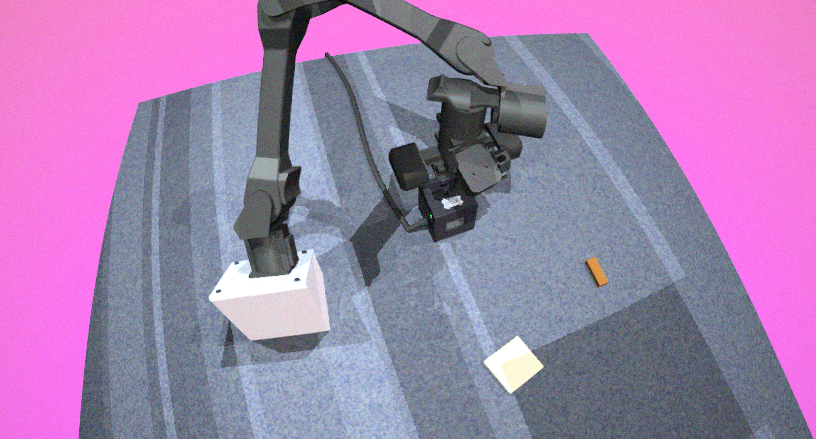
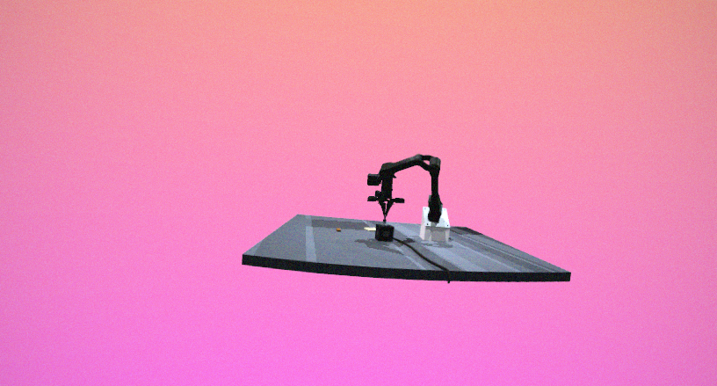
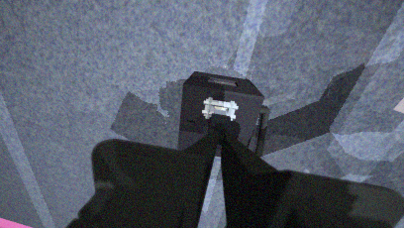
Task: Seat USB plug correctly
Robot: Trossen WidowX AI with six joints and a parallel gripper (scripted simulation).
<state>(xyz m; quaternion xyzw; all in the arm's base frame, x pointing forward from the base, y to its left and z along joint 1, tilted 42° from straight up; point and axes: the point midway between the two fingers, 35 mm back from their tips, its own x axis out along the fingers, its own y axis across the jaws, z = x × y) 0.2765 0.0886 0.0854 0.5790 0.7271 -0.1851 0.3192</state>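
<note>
Right now my gripper tip is 20 mm above the USB plug. From my gripper tip the other things lie so: cream flat square 70 mm ahead, 270 mm to the right, 120 mm below.
</note>
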